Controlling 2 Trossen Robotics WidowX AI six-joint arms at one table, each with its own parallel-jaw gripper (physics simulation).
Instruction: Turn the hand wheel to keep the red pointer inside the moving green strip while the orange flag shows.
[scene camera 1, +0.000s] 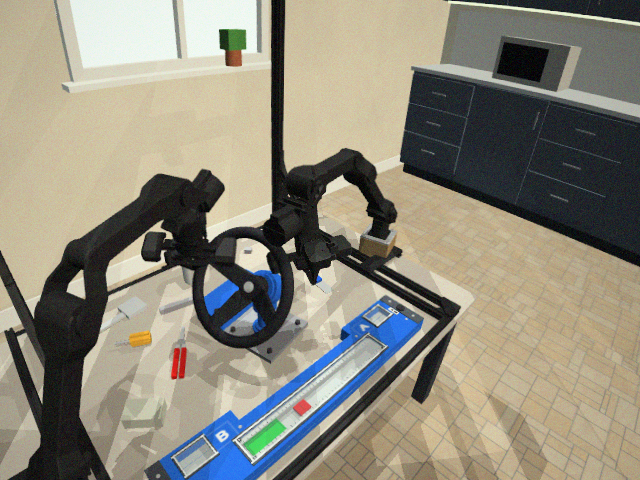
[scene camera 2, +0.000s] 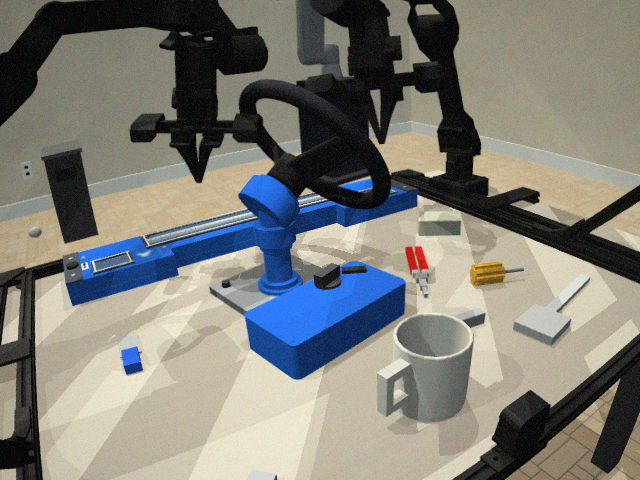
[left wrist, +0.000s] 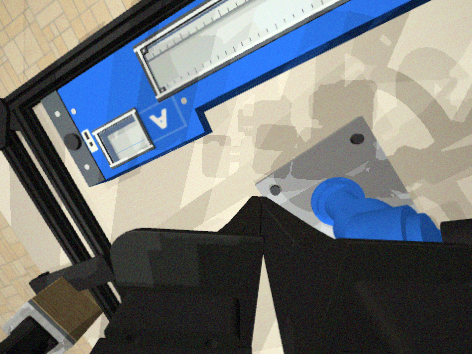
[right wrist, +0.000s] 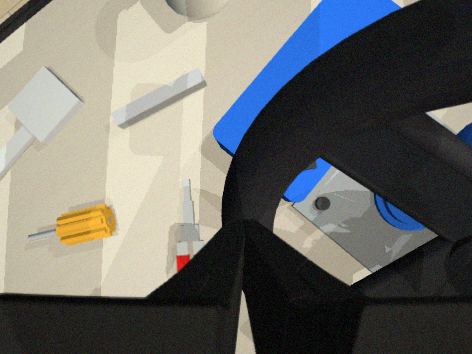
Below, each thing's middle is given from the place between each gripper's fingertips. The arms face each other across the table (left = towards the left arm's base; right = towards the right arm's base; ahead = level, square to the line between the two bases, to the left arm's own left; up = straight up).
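Scene:
Black hand wheel (scene camera 2: 303, 171): my right hand is 20 mm above it, 110 mm short of it and 30 mm to the right of it. Counted from my right hand, the orange-handled screwdriver (scene camera 2: 489, 273) is 200 mm below, 110 mm behind and 130 mm to the right; the white mug (scene camera 2: 427, 381) is 170 mm below, 160 mm to the left and 200 mm behind.
Counted from my left hand, the black hand wheel is 30 mm above, 140 mm to the right and 100 mm behind; the orange-handled screwdriver is 150 mm below, 310 mm to the right and 320 mm behind; the white mug is 120 mm below, 20 mm to the right and 410 mm behind.

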